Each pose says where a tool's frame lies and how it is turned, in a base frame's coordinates. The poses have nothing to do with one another.
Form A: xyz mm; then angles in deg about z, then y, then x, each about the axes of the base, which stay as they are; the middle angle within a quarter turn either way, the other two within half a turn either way.
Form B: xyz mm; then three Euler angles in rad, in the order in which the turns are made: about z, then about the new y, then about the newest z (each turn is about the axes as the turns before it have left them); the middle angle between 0 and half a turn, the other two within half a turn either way. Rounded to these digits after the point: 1 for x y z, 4 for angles.
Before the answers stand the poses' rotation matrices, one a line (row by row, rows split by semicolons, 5 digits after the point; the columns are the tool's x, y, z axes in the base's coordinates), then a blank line. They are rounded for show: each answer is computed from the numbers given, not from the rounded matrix.
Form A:
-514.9 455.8 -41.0 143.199 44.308 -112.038
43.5 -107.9 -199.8 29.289 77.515 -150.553
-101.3 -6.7 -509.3 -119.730 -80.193 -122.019
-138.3 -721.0 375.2 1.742 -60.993 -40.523
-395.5 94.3 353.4 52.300 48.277 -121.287
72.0 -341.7 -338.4 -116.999 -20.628 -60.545
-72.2 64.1 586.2 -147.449 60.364 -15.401
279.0 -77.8 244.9 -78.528 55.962 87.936
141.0 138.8 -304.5 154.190 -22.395 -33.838
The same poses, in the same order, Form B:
-0.57299 -0.42867 0.69852; 0.29368 0.68831 0.66331; -0.76514 0.58521 -0.26851
0.18855 -0.10576 0.97635; -0.84465 -0.52467 0.10628; 0.50102 -0.84471 -0.18826
-0.08447 0.14791 -0.98539; 0.04608 0.98844 0.14442; 0.99536 -0.03321 -0.09031
0.48469 -0.01474 -0.87456; 0.59109 0.74252 0.31508; 0.64473 -0.66966 0.36861
0.40699 -0.52658 0.74637; -0.80095 0.18709 0.56875; -0.43913 -0.82928 -0.34563
-0.42487 0.83389 -0.35230; -0.57741 0.05009 0.81492; 0.69720 0.54965 0.46021
-0.41681 0.26606 0.86918; -0.32416 -0.93684 0.13132; 0.84923 -0.22702 0.47673
0.11133 0.54856 0.82867; 0.12941 0.81875 -0.55938; -0.98532 0.16951 0.02016
-0.83235 -0.40255 -0.38099; 0.17065 -0.84012 0.51485; -0.52733 0.36352 0.76797

-514.9 455.8 -41.0 0.7596 1.8426 0.6529
43.5 -107.9 -199.8 0.1084 1.7602 -2.1061
-101.3 -6.7 -509.3 2.9961 1.6612 -3.1082
-138.3 -721.0 375.2 2.7958 1.1933 -2.3372
-395.5 94.3 353.4 0.6511 1.9237 -1.0838
72.0 -341.7 -338.4 1.9788 1.0926 2.4740
-72.2 64.1 586.2 0.1500 1.0739 -2.8804
279.0 -77.8 244.9 -0.5938 1.5506 0.1704
141.0 138.8 -304.5 2.2079 0.6951 0.6035

